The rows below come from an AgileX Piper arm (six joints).
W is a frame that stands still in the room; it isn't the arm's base.
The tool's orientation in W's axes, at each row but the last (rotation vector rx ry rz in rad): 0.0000 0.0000 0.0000; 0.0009 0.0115 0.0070; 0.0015 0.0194 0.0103; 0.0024 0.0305 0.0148; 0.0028 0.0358 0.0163; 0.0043 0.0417 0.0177
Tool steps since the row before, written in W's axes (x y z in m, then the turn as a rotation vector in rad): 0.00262 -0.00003 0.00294 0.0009 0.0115 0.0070; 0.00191 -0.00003 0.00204 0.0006 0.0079 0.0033; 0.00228 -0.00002 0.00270 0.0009 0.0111 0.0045; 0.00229 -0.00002 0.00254 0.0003 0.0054 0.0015; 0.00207 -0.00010 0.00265 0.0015 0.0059 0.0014; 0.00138 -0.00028 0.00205 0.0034 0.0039 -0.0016
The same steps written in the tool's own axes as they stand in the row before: 0.00262 -0.00003 0.00294 0.0009 0.0115 0.0070; 0.00189 -0.00004 0.00206 0.0006 0.0079 0.0033; 0.00223 -0.00004 0.00274 0.0009 0.0111 0.0045; 0.00221 -0.00005 0.00261 0.0003 0.0054 0.0015; 0.00197 -0.00013 0.00272 0.0015 0.0059 0.0014; 0.00129 -0.00029 0.00211 0.0035 0.0038 -0.0015
